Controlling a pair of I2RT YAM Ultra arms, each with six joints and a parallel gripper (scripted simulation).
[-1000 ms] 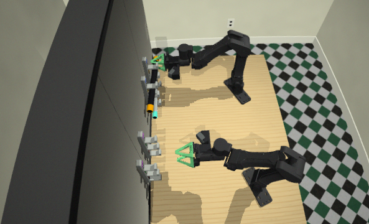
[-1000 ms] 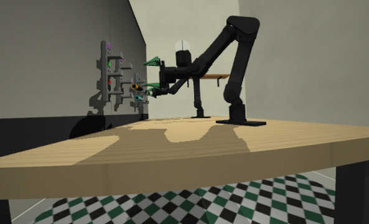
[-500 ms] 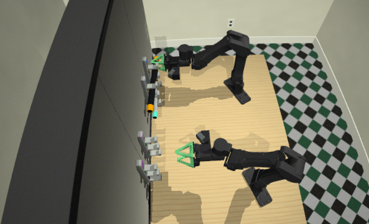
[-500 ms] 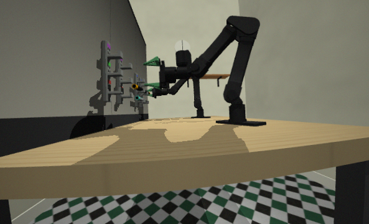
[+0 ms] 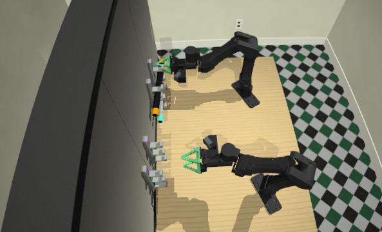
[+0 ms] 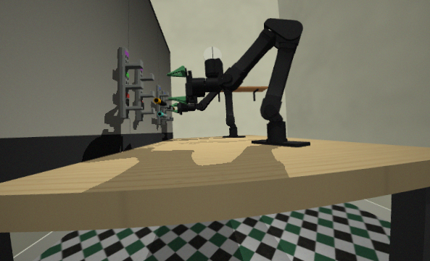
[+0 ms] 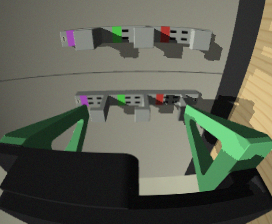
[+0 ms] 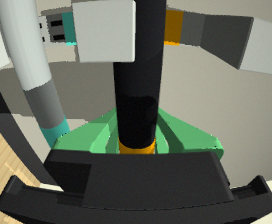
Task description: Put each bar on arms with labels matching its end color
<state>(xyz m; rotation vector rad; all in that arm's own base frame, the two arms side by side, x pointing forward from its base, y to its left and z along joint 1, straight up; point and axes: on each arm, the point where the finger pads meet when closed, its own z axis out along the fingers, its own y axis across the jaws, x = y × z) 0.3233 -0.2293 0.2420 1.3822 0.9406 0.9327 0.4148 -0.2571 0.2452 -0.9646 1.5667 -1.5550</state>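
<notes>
Right now my right hand is 130 mm to the right of the black bar. The rest, counted from my right hand: pale bar (130 mm to the left, 80 mm below).
</notes>
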